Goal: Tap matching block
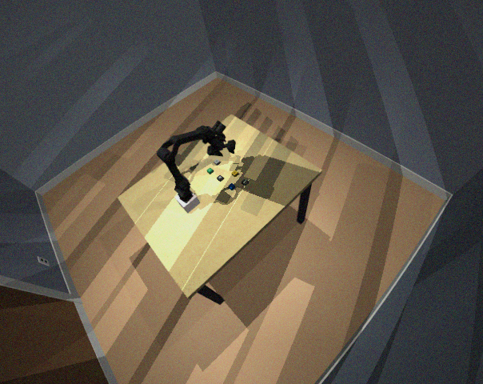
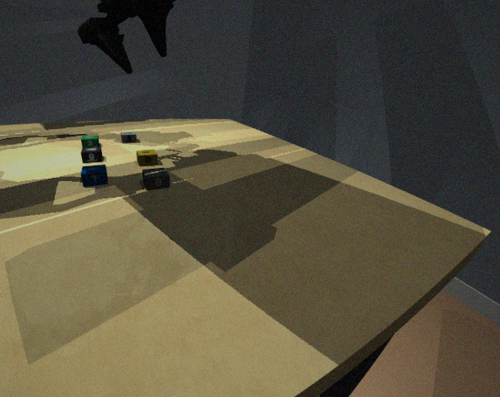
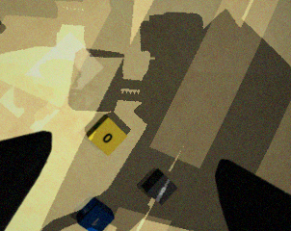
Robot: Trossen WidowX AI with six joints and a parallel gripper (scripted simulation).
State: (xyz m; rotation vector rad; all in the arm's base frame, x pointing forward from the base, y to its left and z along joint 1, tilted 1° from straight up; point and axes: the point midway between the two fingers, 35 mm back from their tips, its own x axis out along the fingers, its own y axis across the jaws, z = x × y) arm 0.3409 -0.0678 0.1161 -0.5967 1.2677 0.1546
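My gripper tip is 15 cm above the green block, 13 cm to the right of it and 9 cm past it. Round my gripper tip: black block 15 cm below, 10 cm behind, 3 cm to the left; then yellow block 15 cm below, 3 cm to the right, 2 cm behind; then blue block 15 cm below, 11 cm behind, 8 cm to the right.
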